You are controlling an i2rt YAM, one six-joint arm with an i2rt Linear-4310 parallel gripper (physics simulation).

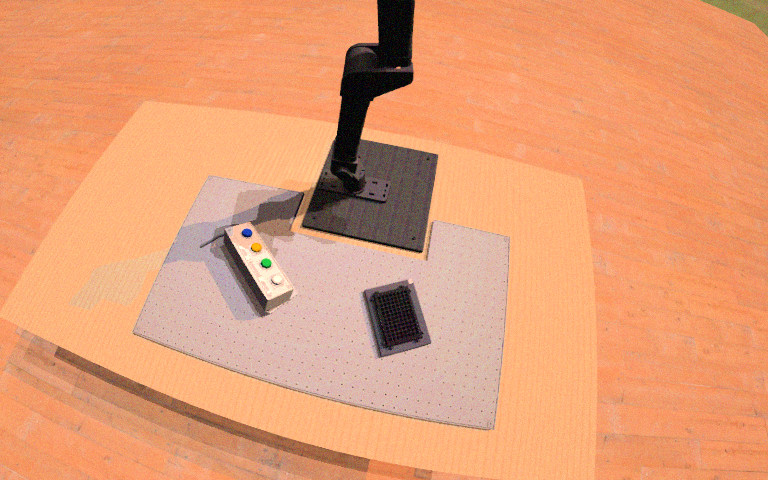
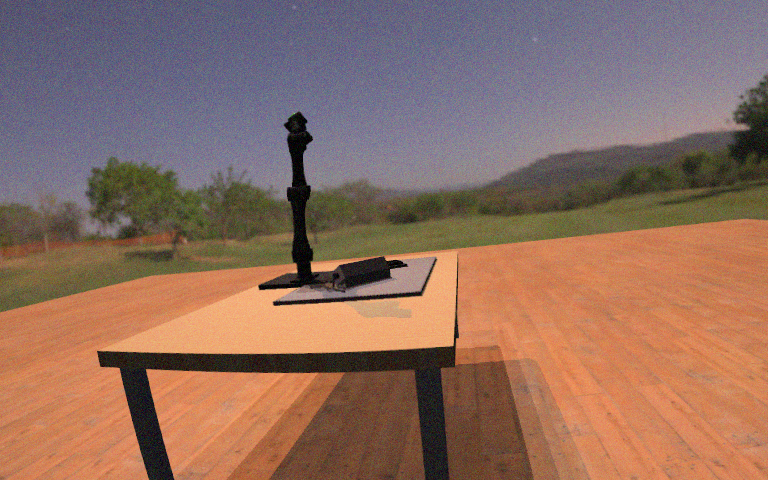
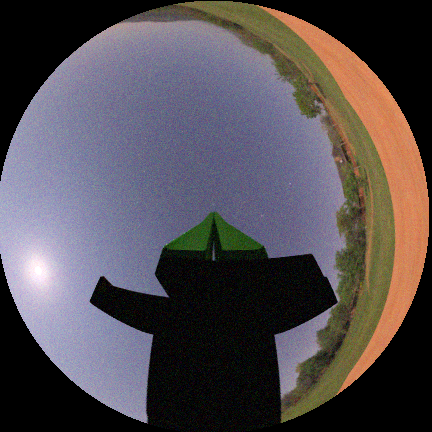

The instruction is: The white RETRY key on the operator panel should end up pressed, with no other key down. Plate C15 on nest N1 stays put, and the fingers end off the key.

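Seen in the pictures: gripper, fingertip midpoint: [image 2: 293, 114] [image 3: 213, 217]; arm's base at its link origin: [image 1: 354, 186] [image 2: 305, 279].
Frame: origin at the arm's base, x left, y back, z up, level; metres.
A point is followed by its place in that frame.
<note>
The operator panel [image 1: 256, 270] {x -0.144, y -0.321, z 0.073 m} [image 2: 362, 271] {x -0.210, y -0.315, z 0.041 m} is a long box left of centre on the perforated plate. Its white key [image 1: 276, 279] {x -0.093, y -0.328, z 0.066 m} is at the end nearest the front; whether it is down is too small to tell. The green key [image 1: 266, 263] {x -0.130, y -0.297, z 0.066 m}, orange key [image 1: 256, 247] {x -0.170, y -0.265, z 0.066 m} and blue key [image 1: 246, 232] {x -0.211, y -0.235, z 0.066 m} follow in a row toward the back. A black gridded plate [image 1: 399, 316] {x 0.196, y -0.332, z 0.011 m} sits on a dark nest [image 1: 425, 335] {x 0.264, y -0.363, z 0.007 m} right of the panel; no labels are readable. My gripper [image 3: 213, 217] {x 0.251, y 0.065, z 0.795 m} [image 2: 294, 114] {x 0.251, y 0.065, z 0.795 m} is shut and empty, its green fingertips together, high above the table and far from the keys.
The arm stands on a black base board [image 1: 396, 226] {x 0.142, y -0.097, z -0.002 m} at the back of the perforated plate [image 1: 317, 362] {x 0.036, y -0.478, z -0.004 m}. A cable [image 1: 211, 241] {x -0.340, y -0.260, z -0.001 m} leaves the panel's back end. The wooden table [image 1: 543, 362] {x 0.583, y -0.374, z -0.017 m} [image 2: 271, 336] {x -0.845, y -0.223, z -0.017 m} extends around the plate, and the arm's shadow falls across its left part.
</note>
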